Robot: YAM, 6 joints.
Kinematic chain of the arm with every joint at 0, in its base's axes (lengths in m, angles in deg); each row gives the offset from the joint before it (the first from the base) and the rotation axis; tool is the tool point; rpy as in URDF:
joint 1: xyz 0 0 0.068 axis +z
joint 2: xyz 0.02 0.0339 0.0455 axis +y
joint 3: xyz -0.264 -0.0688 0 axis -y
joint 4: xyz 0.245 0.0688 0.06 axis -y
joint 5: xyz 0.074 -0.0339 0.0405 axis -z
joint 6: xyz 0.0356 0 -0.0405 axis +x
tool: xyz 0 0 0 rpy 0 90 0
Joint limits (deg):
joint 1: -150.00..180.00
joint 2: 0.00..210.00
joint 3: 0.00..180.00
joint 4: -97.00..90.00
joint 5: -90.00..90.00
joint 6: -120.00..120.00
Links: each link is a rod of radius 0.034 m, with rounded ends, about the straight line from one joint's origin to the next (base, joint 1, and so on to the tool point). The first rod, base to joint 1, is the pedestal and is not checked.
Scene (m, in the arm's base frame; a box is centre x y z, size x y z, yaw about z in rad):
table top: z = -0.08
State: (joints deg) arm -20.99 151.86 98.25 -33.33 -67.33 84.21
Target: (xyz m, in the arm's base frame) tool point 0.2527 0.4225 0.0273
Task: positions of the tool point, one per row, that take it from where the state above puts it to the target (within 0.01 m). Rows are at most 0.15 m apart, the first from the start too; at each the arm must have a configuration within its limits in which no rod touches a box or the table.
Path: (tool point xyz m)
1: 0.4582 -0.0334 -0.0053
2: 0.4612 0.0687 0.0008
3: 0.4413 0.1705 0.0071
4: 0.3986 0.2668 0.0136
5: 0.3349 0.3523 0.0204
6: 0.2527 0.4225 0.0273

